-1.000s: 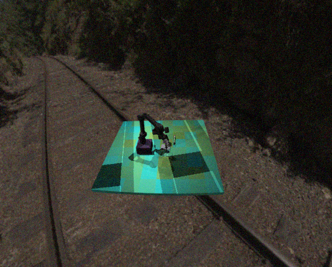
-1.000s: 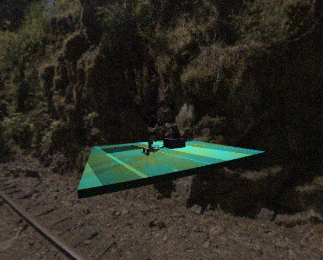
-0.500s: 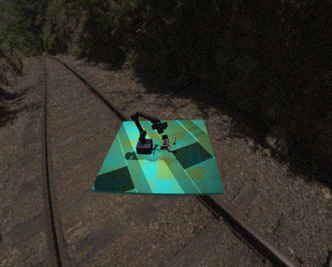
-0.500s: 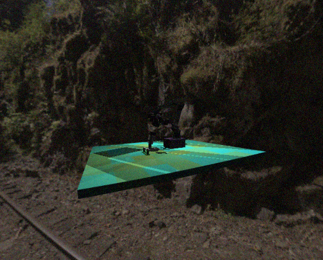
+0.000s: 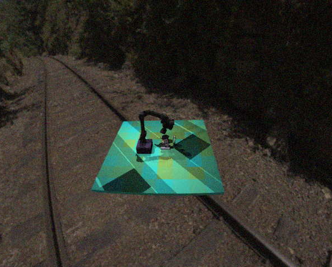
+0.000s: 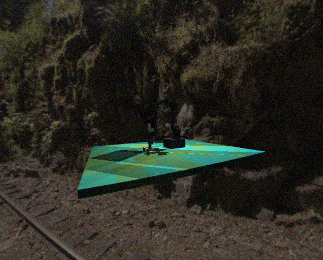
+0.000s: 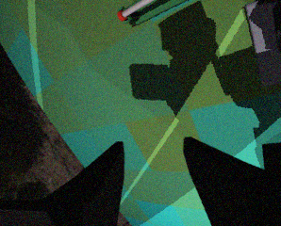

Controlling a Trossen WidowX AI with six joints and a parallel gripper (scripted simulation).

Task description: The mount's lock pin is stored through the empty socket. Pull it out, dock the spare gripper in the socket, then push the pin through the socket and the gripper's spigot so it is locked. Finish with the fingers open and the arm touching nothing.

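My gripper tip is 150 mm above the mount, 110 mm to the left of it and 10 mm short of it. The rest, counted from my gripper tip: spare gripper (110 mm to the right, 80 mm below).
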